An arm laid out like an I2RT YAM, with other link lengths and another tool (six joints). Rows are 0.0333 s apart.
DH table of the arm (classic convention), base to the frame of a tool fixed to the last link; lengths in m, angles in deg. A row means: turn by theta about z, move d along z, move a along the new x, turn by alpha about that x. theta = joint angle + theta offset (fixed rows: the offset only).
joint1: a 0.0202; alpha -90; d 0.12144; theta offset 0
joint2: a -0.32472; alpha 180; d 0; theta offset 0
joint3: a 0.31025; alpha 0; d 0; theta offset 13.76
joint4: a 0.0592; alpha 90; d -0.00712; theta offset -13.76
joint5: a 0; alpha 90; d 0.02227; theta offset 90
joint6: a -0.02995; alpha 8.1; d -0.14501; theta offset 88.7
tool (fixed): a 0; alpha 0; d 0.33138; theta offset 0
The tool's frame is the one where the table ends.
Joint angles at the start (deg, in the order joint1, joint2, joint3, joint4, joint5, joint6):
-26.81, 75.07, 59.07, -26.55, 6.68, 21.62
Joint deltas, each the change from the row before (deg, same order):
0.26, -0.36, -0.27, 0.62, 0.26, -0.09
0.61, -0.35, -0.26, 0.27, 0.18, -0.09
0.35, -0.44, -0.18, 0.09, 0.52, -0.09
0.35, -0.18, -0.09, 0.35, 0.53, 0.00
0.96, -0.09, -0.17, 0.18, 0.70, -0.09
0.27, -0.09, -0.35, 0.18, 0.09, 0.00
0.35, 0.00, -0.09, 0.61, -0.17, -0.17
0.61, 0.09, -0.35, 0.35, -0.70, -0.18
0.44, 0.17, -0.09, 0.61, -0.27, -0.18
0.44, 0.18, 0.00, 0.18, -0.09, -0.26
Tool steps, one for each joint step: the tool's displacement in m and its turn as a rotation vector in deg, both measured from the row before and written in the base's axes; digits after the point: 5 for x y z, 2 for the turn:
0.00068, 0.00088, 0.00231, -0.53, -0.52, 0.13
0.00148, 0.00357, 0.00124, -0.32, -0.23, 0.53
-0.00085, 0.00146, 0.00228, -0.52, -0.13, 0.02
0.00052, 0.00074, 0.00198, -0.50, -0.25, -0.05
0.00228, 0.00418, 0.00042, -0.51, 0.14, 0.49
0.00022, 0.00171, -0.00170, -0.02, 0.10, 0.20
0.00321, 0.00191, 0.00102, -0.22, -0.44, 0.59
0.00422, 0.00527, -0.00301, 0.34, -0.02, 1.26
0.00411, 0.00263, -0.00020, -0.09, -0.31, 0.76
0.00294, 0.00258, -0.00059, -0.12, 0.09, 0.67

